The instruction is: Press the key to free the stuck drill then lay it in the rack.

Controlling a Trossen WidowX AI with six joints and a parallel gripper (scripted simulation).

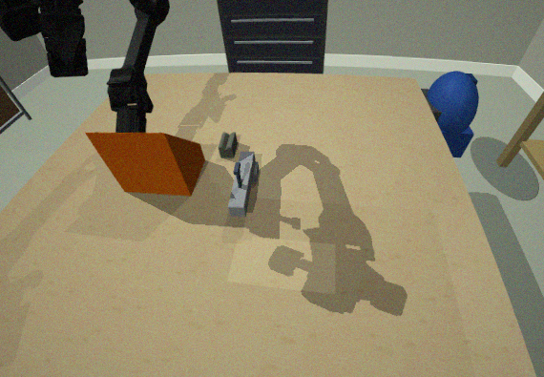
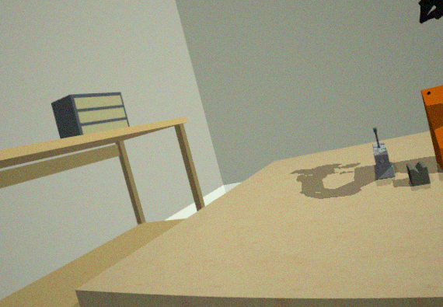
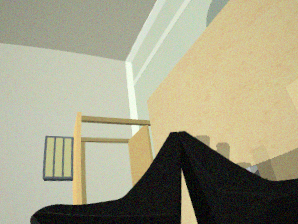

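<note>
Right now my gripper tip is 31 cm above the dark blue key, 19 cm short of it and 8 cm to the right of it. Round my gripper tip: drill: 35 cm below, 19 cm ahead, 14 cm to the left; rack: 39 cm below, 27 cm to the left, 9 cm ahead; long light grey block: 36 cm below, 19 cm ahead, 12 cm to the left.
</note>
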